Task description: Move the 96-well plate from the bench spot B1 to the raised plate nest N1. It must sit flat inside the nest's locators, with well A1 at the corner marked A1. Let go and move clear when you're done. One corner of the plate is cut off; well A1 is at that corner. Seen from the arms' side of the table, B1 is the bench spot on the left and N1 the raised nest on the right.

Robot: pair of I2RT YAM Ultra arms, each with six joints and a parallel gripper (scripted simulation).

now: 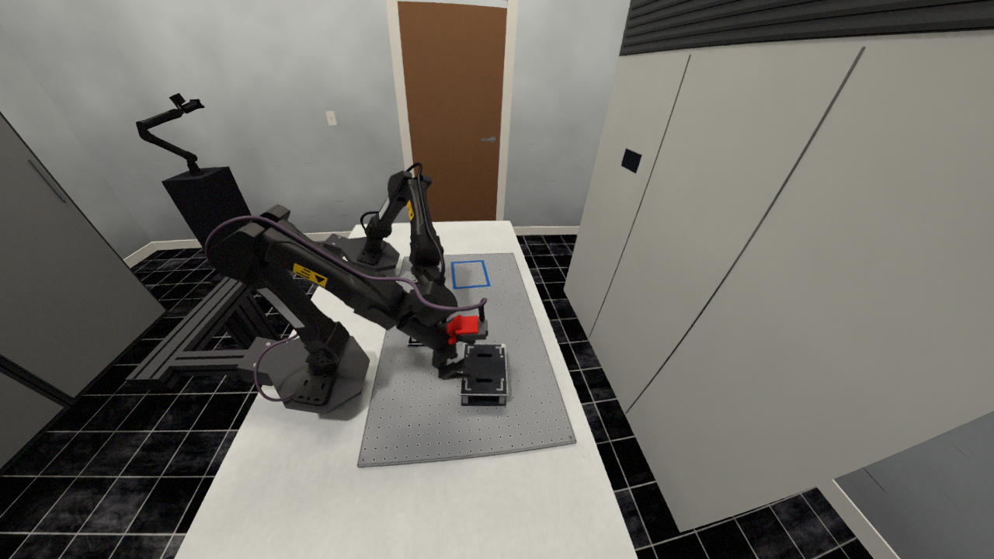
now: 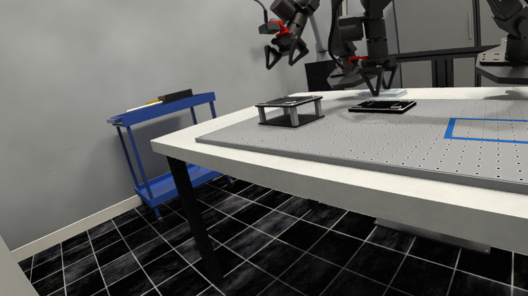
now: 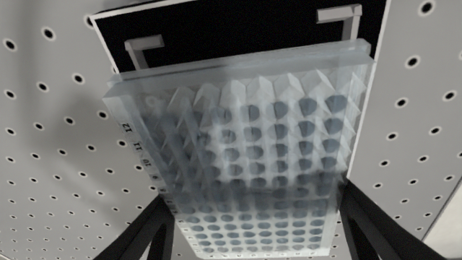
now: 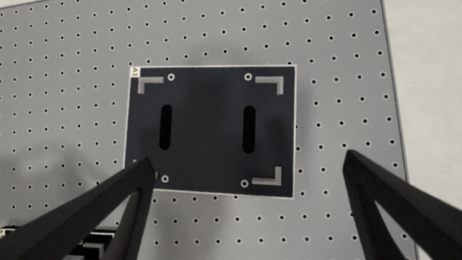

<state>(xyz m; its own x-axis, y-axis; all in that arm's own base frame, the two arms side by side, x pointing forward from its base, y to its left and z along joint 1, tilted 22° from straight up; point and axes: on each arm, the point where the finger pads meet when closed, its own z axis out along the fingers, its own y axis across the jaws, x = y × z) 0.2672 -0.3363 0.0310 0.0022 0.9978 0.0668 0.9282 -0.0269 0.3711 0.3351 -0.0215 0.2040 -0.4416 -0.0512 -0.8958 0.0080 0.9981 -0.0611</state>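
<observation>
My left hand is 5 cm above the black nest plate. From my left hand the other things lie so: clear 96-well plate 1 cm below.
My right hand is 13 cm past the clear 96-well plate, 25 cm to the right of it and 12 cm above it. Also, from my right hand: black nest plate 13 cm behind, 25 cm to the left, 16 cm below.
</observation>
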